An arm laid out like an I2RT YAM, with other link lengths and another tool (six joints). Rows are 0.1 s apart.
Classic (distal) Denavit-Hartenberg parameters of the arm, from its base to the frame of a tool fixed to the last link. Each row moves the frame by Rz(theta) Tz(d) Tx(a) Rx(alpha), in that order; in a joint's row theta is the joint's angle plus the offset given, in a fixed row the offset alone. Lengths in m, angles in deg.
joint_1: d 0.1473, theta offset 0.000, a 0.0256, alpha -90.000
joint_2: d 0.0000, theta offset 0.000, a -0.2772, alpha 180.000
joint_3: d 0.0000, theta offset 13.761, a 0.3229, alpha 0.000
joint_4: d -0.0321, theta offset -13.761, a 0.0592, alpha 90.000
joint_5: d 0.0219, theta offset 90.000, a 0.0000, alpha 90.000
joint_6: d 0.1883, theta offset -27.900, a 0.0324, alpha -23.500
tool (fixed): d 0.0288, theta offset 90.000, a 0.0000, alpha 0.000
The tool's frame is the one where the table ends.
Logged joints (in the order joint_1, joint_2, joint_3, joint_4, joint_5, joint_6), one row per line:
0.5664, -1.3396, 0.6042, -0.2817, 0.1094, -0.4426
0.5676, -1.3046, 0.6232, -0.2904, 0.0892, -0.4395
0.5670, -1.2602, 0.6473, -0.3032, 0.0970, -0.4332
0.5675, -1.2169, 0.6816, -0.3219, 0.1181, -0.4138
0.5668, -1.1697, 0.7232, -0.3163, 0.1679, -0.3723
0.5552, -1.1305, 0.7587, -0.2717, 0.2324, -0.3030
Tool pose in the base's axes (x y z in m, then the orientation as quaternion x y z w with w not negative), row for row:
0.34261, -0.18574, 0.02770, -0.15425, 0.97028, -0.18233, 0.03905
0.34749, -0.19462, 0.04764, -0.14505, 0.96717, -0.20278, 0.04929
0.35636, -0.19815, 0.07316, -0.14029, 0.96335, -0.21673, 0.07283
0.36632, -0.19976, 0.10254, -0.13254, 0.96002, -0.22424, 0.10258
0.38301, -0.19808, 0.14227, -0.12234, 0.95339, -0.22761, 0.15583
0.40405, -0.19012, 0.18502, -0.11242, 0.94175, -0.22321, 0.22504
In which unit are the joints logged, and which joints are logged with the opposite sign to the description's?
The joints are logged in radians. Opposite sign: joint_1, joint_2, joint_5.
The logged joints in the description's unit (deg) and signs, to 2 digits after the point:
-32.45, 76.75, 34.62, -16.14, -6.27, -25.36
-32.52, 74.75, 35.71, -16.64, -5.11, -25.18
-32.49, 72.20, 37.09, -17.37, -5.56, -24.82
-32.52, 69.72, 39.05, -18.44, -6.77, -23.71
-32.48, 67.02, 41.44, -18.12, -9.62, -21.33
-31.81, 64.77, 43.47, -15.57, -13.32, -17.36

